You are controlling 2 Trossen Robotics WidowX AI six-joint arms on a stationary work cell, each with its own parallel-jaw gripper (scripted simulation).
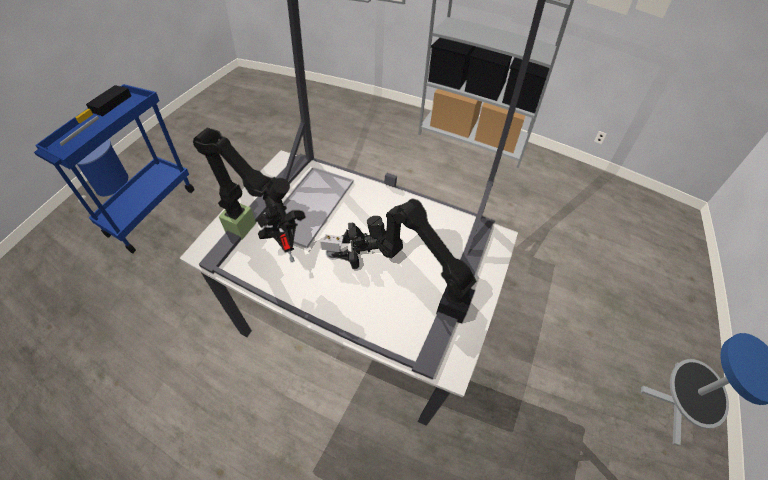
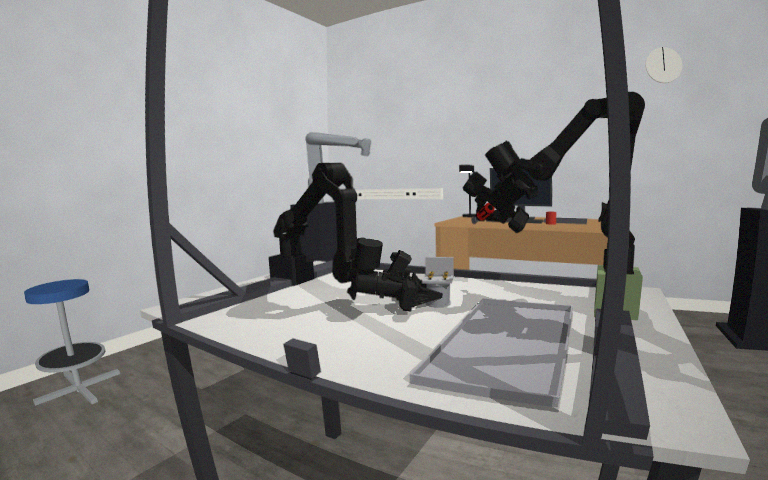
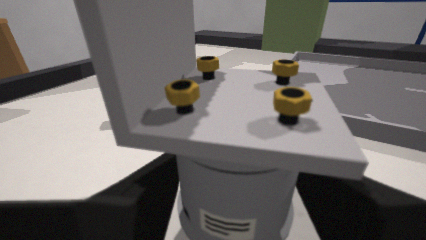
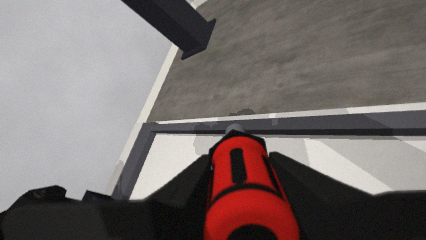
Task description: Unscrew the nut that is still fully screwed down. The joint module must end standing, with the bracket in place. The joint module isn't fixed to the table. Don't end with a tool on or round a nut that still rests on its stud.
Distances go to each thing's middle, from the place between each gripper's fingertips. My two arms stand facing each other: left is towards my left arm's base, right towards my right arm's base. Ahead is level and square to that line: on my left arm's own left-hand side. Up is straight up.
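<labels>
From my left hand: l-shaped bracket (image 2: 438, 265), 40 mm above, 10 mm ahead, 30 mm to the right; shallow grey tray (image 2: 506, 346), 30 mm below, 170 mm behind, 240 mm to the right. By its middle, the tray is nearer to my left hand than to my right hand.
My right hand (image 2: 481, 214): 150 mm above the l-shaped bracket, 150 mm past it, 90 mm to the right of it. From my right hand: shallow grey tray, 210 mm below, 340 mm behind, 130 mm to the right.
</labels>
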